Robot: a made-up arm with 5 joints. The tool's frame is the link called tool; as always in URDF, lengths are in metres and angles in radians. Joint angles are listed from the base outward. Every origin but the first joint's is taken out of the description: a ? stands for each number. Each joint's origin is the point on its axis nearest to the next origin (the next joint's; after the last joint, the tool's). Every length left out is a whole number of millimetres.
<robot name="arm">
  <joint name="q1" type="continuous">
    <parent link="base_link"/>
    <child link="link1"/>
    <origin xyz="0.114 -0.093 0.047" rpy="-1.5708 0 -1.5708"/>
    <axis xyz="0 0 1"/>
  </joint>
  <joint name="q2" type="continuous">
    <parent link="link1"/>
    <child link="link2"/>
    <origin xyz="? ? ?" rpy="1.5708 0 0"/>
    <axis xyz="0 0 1"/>
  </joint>
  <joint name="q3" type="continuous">
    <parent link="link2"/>
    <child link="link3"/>
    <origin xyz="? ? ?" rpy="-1.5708 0 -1.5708"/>
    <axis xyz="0 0 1"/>
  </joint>
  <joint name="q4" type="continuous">
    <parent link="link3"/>
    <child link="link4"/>
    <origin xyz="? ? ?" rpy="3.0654 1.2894 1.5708"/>
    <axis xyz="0 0 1"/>
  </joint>
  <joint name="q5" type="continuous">
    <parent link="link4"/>
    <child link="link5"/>
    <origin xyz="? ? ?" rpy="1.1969 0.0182 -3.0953"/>
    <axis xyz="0 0 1"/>
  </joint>
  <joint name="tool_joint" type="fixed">
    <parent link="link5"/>
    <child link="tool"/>
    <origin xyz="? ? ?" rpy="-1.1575 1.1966 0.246"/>
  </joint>
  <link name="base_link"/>
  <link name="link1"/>
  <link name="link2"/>
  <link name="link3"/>
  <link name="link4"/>
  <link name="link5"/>
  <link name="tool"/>
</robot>
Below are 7 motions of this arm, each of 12 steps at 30 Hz.
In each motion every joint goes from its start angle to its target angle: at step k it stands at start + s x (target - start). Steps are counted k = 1, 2, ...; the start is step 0. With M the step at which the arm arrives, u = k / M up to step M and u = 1 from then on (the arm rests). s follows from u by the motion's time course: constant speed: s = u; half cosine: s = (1 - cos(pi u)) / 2; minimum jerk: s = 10 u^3 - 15 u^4 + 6 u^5.
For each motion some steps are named. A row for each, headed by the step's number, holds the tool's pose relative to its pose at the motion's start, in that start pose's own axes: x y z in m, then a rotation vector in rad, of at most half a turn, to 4 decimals.
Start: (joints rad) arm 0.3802 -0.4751 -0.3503 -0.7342 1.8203
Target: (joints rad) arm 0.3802 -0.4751 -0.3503 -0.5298 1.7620
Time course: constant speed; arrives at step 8
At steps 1, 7, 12:
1: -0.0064 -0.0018 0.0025 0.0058 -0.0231 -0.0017
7: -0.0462 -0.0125 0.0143 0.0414 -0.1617 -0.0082
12: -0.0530 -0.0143 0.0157 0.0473 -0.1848 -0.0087

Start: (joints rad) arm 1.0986 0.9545 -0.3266 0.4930 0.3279
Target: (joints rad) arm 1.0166 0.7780 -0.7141 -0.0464 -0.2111
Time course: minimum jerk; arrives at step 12
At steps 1, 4, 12:
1: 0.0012 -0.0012 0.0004 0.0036 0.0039 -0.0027
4: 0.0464 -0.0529 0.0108 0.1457 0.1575 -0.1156
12: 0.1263 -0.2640 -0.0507 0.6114 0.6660 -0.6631

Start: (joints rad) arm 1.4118 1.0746 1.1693 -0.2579 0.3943
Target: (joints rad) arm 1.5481 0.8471 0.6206 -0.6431 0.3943
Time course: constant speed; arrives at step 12
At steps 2, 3, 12:
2: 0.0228 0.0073 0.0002 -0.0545 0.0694 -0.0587
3: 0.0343 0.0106 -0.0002 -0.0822 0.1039 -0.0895
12: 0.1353 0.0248 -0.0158 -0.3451 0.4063 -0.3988

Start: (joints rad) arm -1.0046 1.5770 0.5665 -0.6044 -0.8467
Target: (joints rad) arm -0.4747 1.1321 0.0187 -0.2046 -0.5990
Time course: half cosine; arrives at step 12
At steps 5, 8, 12:
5: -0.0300 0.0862 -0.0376 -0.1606 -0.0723 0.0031
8: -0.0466 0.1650 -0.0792 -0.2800 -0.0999 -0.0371
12: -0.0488 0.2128 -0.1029 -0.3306 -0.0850 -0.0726

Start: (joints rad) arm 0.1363 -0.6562 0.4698 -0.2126 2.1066
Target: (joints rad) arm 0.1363 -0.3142 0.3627 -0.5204 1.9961
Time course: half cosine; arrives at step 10
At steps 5, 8, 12:
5: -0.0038 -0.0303 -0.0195 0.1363 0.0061 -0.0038
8: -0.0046 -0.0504 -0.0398 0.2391 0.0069 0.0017
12: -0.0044 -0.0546 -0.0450 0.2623 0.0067 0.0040

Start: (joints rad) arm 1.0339 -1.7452 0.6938 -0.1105 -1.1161
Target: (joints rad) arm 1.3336 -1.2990 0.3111 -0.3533 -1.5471
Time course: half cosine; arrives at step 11
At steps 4, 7, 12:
4: 0.0433 -0.0125 0.0400 0.0797 0.1764 -0.1607
7: 0.0973 -0.0320 0.0819 0.1712 0.3836 -0.4199
12: 0.1282 -0.0444 0.1050 0.2185 0.4974 -0.6164

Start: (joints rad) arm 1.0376 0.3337 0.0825 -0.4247 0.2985
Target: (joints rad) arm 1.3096 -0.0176 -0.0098 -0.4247 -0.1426
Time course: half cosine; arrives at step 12
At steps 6, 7, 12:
6: 0.0403 -0.0618 0.0413 0.2800 0.2093 -0.1891
7: 0.0483 -0.0799 0.0470 0.3525 0.2627 -0.2399
12: 0.0633 -0.1332 0.0532 0.5586 0.4137 -0.3909

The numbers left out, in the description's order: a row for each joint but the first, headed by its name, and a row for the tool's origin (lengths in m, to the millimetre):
q2: -0.188 0.106 0
q3: 0 -0.05 0
q4: 0.18 0.105 0
q5: 0.004 -0.069 0
tool: -0.03 0.304 0

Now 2 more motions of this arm.
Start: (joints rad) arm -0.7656 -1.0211 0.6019 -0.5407 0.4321
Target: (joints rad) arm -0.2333 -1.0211 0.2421 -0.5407 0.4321
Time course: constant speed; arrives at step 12
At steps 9, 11, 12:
9: 0.1130 0.0411 0.0890 -0.3001 0.5335 0.2025
11: 0.1398 0.0527 0.0996 -0.3624 0.6519 0.2539
12: 0.1531 0.0588 0.1036 -0.3928 0.7110 0.2806

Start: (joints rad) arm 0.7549 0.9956 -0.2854 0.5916 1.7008
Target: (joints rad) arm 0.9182 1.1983 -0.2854 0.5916 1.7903
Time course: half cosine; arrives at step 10
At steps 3, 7, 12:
3: -0.0118 0.0105 -0.0092 -0.0403 -0.0429 -0.0288
7: -0.0392 0.0437 -0.0425 -0.1636 -0.1592 -0.1114
12: -0.0465 0.0561 -0.0567 -0.2096 -0.1977 -0.1405

